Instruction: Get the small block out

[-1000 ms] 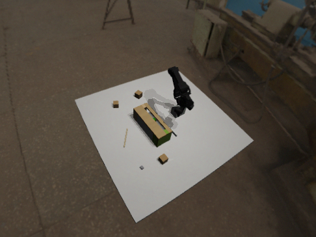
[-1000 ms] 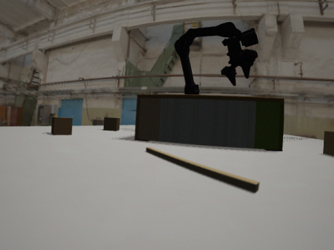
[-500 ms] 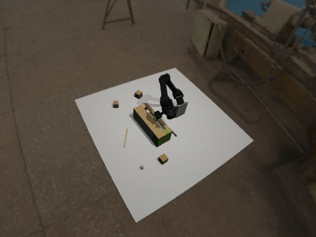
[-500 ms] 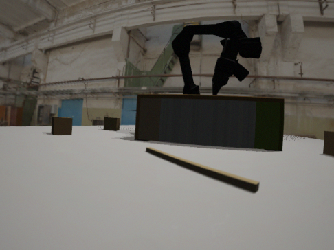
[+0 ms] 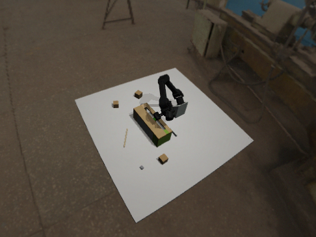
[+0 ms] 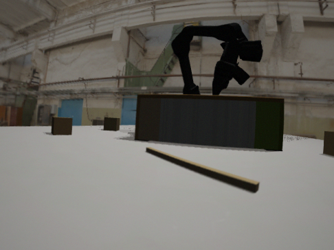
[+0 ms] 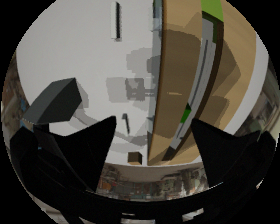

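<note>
Right now my gripper tip is 8 cm above the box, 3 cm to the left of it and 3 cm short of it. From my gripper tip the other things lie so: tiny grey piece 38 cm ahead, 22 cm to the left, 14 cm below; then green block 6 cm below, 4 cm to the right, 4 cm ahead.
</note>
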